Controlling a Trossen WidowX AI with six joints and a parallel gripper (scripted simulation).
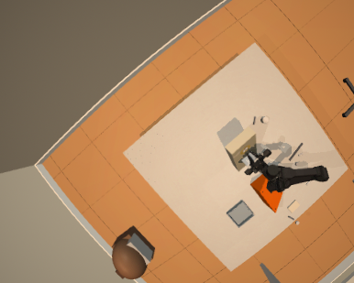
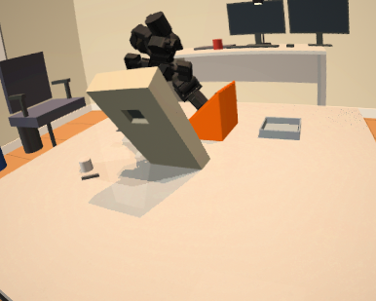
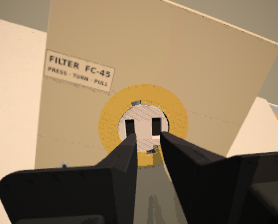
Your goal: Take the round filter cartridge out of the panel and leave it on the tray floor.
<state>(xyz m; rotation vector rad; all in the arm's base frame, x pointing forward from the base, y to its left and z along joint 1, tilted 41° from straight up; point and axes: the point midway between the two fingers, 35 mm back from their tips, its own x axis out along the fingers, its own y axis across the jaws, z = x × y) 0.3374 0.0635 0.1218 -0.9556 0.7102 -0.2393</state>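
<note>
The round filter cartridge is 3 cm ahead of my gripper tip and 2 cm below it. From my gripper tip the other things lie so: grey tray: 39 cm behind, 32 cm to the left, 25 cm below; then beige service panel: 10 cm below, 2 cm behind.
</note>
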